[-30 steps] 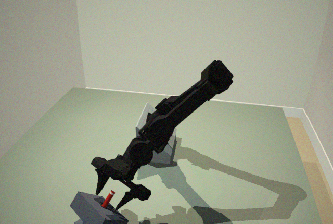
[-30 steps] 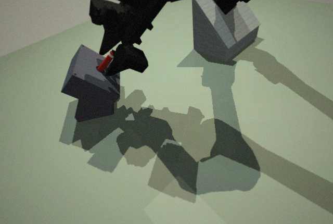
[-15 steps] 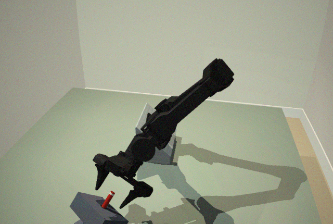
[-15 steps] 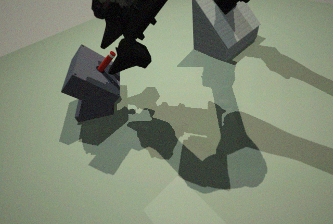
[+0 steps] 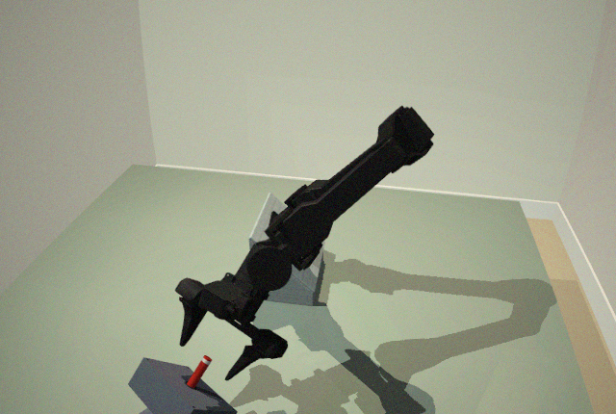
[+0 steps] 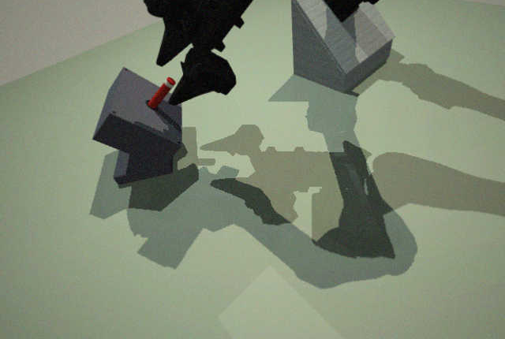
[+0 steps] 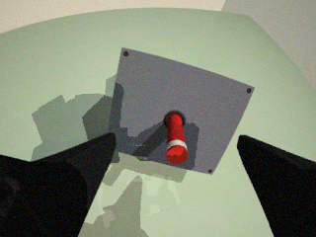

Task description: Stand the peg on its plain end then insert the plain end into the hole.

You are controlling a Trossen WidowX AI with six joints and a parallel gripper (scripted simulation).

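Now: the red peg 1 cm to the right of my gripper tip and 1 cm below it. Also, from my gripper tip: dark sloped panel: 4 cm ahead, 3 cm to the right, 5 cm below.
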